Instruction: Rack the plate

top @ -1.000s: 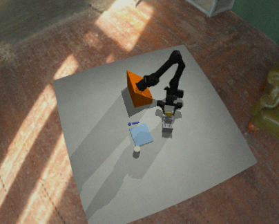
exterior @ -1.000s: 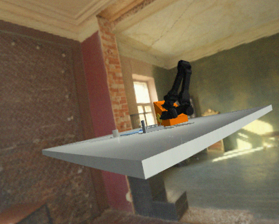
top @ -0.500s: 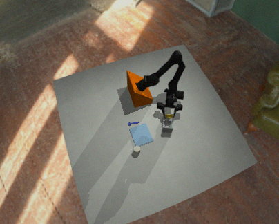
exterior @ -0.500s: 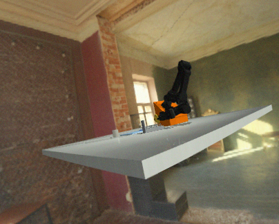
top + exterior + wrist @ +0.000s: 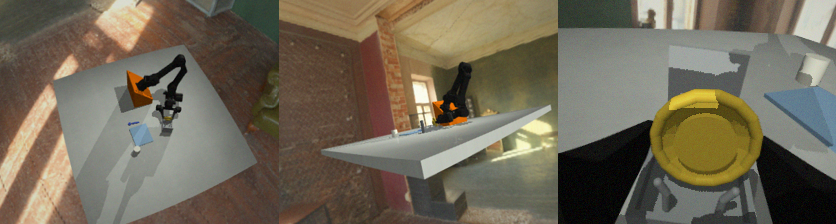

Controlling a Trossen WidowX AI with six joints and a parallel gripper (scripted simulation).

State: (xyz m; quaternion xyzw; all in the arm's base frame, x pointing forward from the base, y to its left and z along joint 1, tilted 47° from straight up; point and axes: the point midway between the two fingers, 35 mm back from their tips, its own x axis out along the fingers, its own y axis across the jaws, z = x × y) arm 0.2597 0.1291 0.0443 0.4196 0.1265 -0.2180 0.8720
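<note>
Right now my gripper tip is 1 cm past the yellow plate. The rest, counted from my gripper tip: blue spoon 24 cm to the right, 9 cm behind, 4 cm below; then small white cup 29 cm to the right, 12 cm ahead, 2 cm below; then grey dish rack 2 cm below, 2 cm ahead, 1 cm to the right.
</note>
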